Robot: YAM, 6 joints.
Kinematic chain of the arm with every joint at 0, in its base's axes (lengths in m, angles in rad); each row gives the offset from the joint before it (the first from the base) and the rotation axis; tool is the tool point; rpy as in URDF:
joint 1: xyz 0 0 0.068 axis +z
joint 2: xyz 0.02 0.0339 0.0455 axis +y
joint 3: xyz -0.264 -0.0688 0 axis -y
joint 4: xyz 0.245 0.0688 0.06 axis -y
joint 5: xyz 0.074 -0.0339 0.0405 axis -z
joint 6: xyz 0.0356 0 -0.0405 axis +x
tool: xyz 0 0 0 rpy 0 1.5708 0
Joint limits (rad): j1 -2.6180..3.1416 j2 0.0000..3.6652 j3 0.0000..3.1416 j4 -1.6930..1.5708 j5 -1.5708..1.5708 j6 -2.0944..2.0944
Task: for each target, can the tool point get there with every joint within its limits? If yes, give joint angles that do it. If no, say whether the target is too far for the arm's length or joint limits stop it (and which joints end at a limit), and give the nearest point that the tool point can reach.
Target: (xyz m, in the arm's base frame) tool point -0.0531 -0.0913 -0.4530
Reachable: no: joint limits stop it (at a limit: joint 2) | nearest point -0.0681 -0.1171 -0.3622 | short by 0.096 m
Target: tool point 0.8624 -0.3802 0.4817
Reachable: no: too far | nearest point 0.5502 -0.2425 0.3455 | short by 0.367 m
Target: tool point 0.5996 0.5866 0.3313
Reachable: no: too far | nearest point 0.4466 0.4369 0.2744 | short by 0.221 m
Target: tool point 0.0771 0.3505 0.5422
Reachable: yes | joints 1.2917 1.8255 1.8933 1.1903 -0.6820 1.0319
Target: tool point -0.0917 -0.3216 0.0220
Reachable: yes | joints -1.9467 2.2954 1.1248 -0.5481 -1.1708 1.0799
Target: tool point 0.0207 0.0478 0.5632
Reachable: yes | joints -1.7626 0.5232 1.5035 -0.1317 -0.3192 -0.5658
